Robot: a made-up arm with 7 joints.
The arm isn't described. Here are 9 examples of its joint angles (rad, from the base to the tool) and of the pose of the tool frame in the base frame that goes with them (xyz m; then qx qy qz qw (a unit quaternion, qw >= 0)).
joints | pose
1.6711 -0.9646 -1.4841 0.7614 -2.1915 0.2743 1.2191 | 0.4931 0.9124 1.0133 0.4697 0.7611 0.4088 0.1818
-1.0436 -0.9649 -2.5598 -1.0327 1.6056 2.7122 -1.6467 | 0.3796 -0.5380 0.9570 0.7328 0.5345 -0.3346 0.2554
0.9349 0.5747 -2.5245 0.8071 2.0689 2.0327 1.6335 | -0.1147 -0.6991 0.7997 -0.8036 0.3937 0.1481 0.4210
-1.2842 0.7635 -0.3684 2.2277 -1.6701 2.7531 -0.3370 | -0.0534 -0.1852 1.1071 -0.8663 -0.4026 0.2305 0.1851
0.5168 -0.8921 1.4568 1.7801 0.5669 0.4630 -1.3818 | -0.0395 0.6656 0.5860 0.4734 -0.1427 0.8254 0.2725
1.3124 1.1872 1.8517 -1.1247 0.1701 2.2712 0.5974 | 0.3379 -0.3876 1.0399 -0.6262 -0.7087 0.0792 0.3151
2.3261 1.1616 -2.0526 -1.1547 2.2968 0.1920 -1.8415 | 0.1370 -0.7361 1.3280 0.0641 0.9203 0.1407 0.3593
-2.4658 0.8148 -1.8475 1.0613 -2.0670 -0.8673 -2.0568 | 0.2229 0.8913 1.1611 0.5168 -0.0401 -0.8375 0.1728
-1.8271 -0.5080 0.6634 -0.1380 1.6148 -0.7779 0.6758 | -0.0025 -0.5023 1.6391 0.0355 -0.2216 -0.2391 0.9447
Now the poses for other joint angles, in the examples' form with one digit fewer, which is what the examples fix.
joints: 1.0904 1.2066 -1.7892 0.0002 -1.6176 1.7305 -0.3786
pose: -0.283 -0.628 1.208 -0.896 -0.018 -0.440 0.065
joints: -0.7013 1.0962 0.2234 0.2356 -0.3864 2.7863 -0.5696
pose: -0.551 0.241 1.020 0.019 0.442 0.095 0.892
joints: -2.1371 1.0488 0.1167 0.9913 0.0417 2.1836 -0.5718
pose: 0.102 0.428 1.275 0.781 0.348 -0.042 0.517
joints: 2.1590 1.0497 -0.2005 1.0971 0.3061 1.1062 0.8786
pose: 0.537 -0.184 1.453 0.793 0.040 0.207 0.572
